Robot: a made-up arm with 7 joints.
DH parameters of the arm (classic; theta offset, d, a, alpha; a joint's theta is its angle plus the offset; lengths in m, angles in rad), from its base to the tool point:
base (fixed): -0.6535 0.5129 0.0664 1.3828
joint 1: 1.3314 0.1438 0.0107 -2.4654
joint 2: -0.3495 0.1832 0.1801 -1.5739
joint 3: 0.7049 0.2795 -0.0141 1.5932
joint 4: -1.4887 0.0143 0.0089 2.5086
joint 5: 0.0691 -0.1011 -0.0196 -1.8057
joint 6: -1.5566 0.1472 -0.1 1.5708
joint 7: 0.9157 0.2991 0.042 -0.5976
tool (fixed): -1.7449 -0.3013 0 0
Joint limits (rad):
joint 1: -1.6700..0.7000
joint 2: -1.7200..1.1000
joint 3: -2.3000..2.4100
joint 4: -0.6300..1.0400
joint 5: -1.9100..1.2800
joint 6: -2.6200..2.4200
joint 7: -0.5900..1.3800
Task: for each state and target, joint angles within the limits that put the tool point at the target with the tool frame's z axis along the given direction. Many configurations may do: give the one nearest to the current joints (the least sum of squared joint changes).
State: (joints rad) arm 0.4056 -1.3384 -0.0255 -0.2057 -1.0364 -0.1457 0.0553
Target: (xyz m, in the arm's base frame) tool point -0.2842 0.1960 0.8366 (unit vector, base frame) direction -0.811 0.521 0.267
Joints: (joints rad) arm 0.1506 -1.3727 0.0705 -0.3270 -0.6606 -0.4917 -0.0302
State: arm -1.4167 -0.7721 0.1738 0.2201 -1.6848 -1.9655 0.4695
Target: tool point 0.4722 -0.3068 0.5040 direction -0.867 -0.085 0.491
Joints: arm -1.6700 0.0999 0.8180 -0.4727 -0.9895 -2.6200 0.9168
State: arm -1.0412 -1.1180 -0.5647 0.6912 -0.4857 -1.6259 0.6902
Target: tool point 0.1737 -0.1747 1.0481 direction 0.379 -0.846 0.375
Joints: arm -1.1732 -0.8929 -0.0001 0.5077 -1.2717 -1.6228 1.0255
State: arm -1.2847 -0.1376 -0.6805 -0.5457 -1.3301 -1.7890 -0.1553
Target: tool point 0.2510 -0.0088 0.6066 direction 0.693 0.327 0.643
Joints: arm -1.5988 -0.3049 -1.3042 -0.5088 -1.9100 -1.2938 0.4626
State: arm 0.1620 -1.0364 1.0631 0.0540 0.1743 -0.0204 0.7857
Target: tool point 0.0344 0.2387 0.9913 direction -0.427 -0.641 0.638
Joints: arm 0.6843 -0.1938 0.6814 -0.5269 0.5536 -0.4078 0.6551
